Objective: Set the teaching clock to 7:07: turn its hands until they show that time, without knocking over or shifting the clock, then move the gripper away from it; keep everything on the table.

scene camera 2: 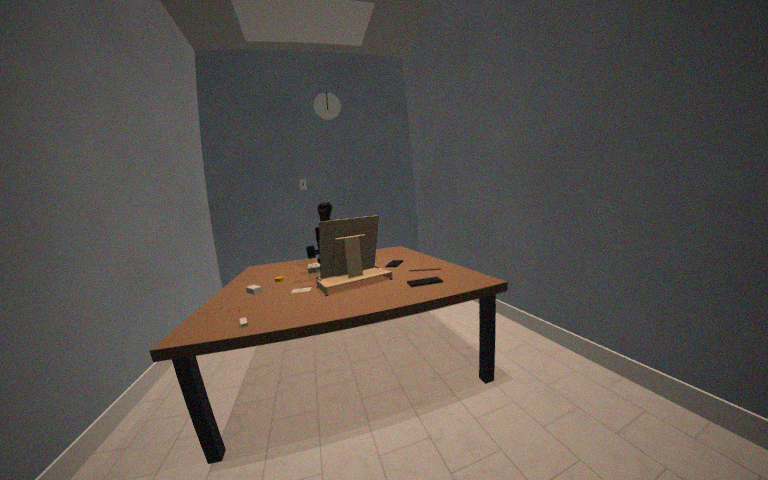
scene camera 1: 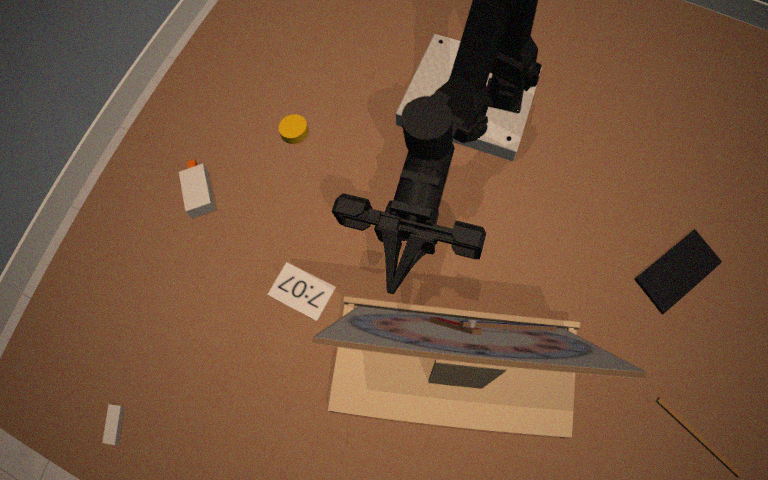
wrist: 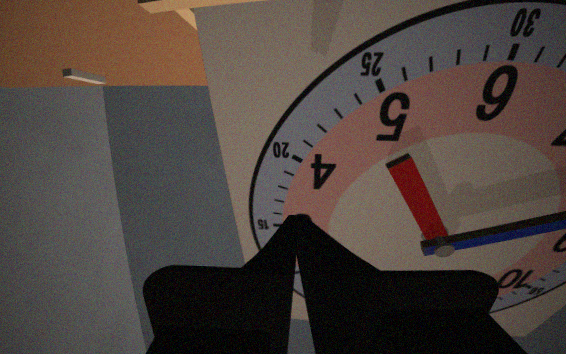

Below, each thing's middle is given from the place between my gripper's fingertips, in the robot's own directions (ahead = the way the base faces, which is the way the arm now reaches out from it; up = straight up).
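Scene:
Teaching clock point(scene camera 1: 403, 333): 100 mm left of my hand, 30 mm ahead of it, 20 mm above it. White block with orange cap point(scene camera 1: 197, 193): from my hand, 380 mm to the right, 130 mm behind, 150 mm below. Pale base point(scene camera 1: 437, 392): 40 mm below my hand, 50 mm ahead, 100 mm to the left.

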